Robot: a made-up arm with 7 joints.
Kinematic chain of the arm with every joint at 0, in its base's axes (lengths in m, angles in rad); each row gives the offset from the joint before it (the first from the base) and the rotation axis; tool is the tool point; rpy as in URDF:
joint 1: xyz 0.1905 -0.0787 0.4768 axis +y
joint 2: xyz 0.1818 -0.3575 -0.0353 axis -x
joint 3: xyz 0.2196 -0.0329 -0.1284 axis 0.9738 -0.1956 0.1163
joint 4: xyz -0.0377 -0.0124 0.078 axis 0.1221 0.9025 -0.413
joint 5: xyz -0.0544 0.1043 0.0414 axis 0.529 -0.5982 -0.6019
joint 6: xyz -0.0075 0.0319 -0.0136 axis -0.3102 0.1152 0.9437
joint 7: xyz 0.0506 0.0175 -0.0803 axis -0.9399 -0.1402 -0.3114
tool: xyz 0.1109 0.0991 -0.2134 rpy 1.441 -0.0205 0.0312
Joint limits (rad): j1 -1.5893..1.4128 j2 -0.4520..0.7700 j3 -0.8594..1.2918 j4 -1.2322..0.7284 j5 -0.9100..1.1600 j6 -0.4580..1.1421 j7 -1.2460..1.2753
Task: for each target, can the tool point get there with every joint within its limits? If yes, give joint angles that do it. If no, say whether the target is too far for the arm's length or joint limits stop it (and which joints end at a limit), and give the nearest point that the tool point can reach.
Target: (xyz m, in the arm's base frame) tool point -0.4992 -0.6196 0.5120
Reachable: no: joint limits stop it (at a limit: joint 1, joint 3) | nearest point -0.2032 -0.5453 0.3021 | short by 0.370 m
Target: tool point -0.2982 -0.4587 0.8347
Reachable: no: joint limits stop it (at a limit: joint 1, joint 2, joint 3, joint 5) | nearest point -0.1246 -0.4699 0.8332 | short by 0.174 m
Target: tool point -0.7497 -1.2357 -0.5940
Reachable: no: too far | nearest point -0.1499 -0.6693 -0.1215 | short by 0.951 m
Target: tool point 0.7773 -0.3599 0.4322
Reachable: yes | joints -0.3818 0.3583 0.7001 0.4354 0.5546 0.6584 0.7495
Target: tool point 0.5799 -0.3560 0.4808
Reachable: yes | joints -1.1649 0.1843 -0.0763 0.5634 -0.5023 0.6147 0.1879
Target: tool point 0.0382 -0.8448 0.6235
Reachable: no: joint limits stop it (at a limit: joint 1, joint 3, joint 5, joint 6, joint 7) | nearest point 0.0865 -0.7359 0.6772 | short by 0.131 m
